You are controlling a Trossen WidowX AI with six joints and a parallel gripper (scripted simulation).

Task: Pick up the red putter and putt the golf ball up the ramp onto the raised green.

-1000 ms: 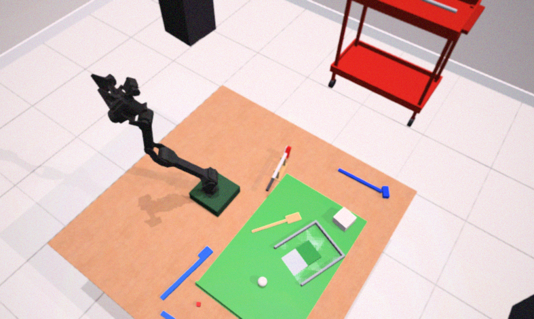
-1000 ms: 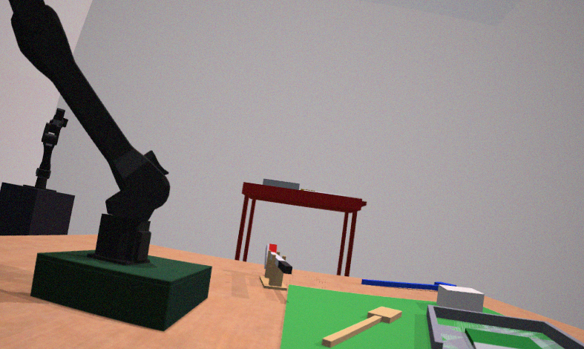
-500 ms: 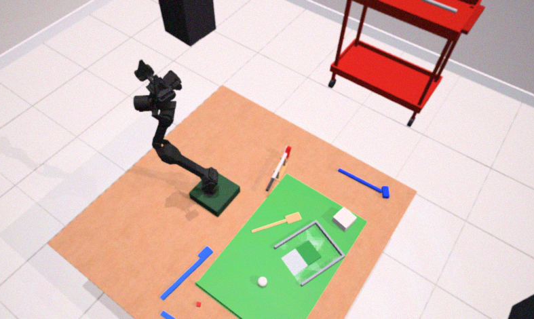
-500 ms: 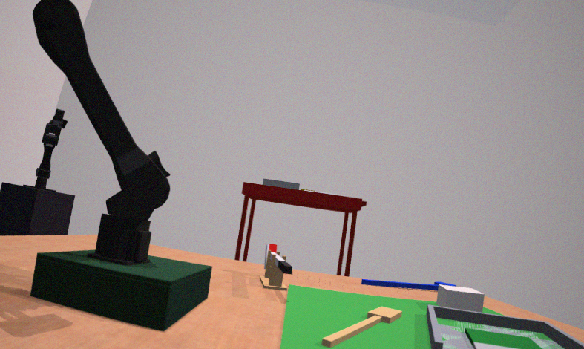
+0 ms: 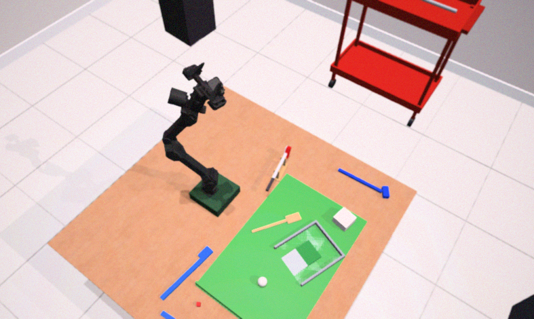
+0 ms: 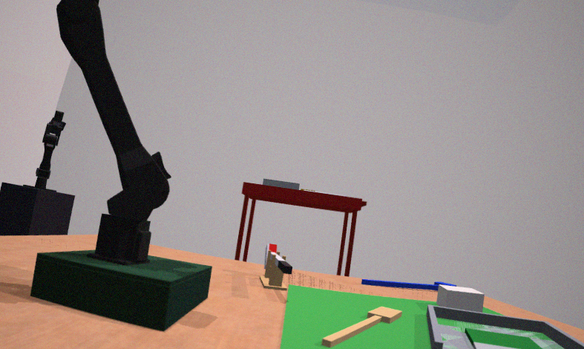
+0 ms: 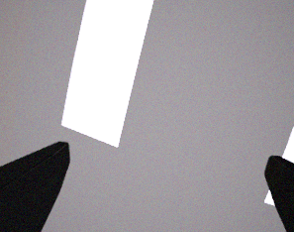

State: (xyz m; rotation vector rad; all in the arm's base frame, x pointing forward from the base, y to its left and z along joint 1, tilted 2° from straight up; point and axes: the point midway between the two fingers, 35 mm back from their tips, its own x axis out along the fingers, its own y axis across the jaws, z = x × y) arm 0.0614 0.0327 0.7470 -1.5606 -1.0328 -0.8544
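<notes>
My gripper tip is 780 mm above the red putter, 270 mm to the right of it and 120 mm short of it. The rest, counted from my gripper tip: wooden stand (800 mm below, 290 mm to the left, 120 mm ahead); green mat (830 mm below, 420 mm ahead, 50 mm to the right); white golf ball (810 mm below, 440 mm ahead, 230 mm to the right).
</notes>
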